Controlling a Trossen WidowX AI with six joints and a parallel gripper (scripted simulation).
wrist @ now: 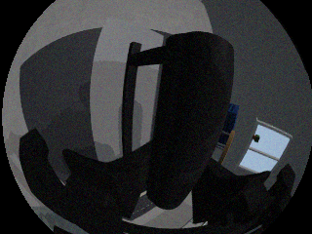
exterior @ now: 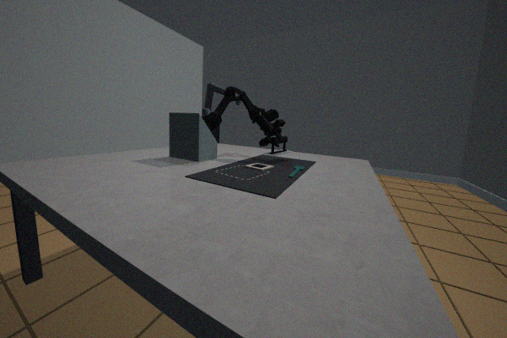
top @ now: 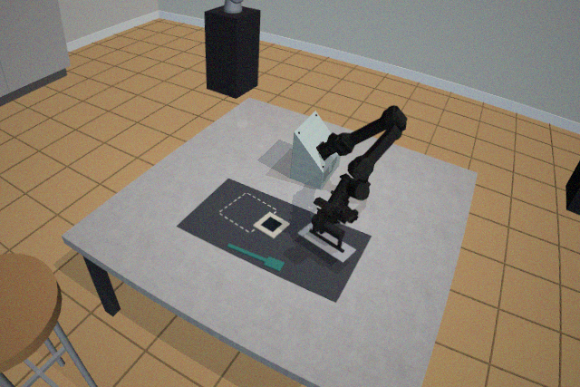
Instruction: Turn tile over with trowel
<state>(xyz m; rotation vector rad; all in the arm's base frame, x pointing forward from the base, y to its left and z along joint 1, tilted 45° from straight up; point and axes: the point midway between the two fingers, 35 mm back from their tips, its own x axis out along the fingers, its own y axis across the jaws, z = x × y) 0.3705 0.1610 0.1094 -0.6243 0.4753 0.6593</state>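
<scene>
My gripper tip is 17 cm to the left of the dark mat and 11 cm above it. From my gripper tip the other things lie so: green flat tool 14 cm to the right, 14 cm ahead, 9 cm below; then black-handled tool 3 cm behind, 1 cm below; then tile 20 cm to the right, 9 cm below, 2 cm behind.
</scene>
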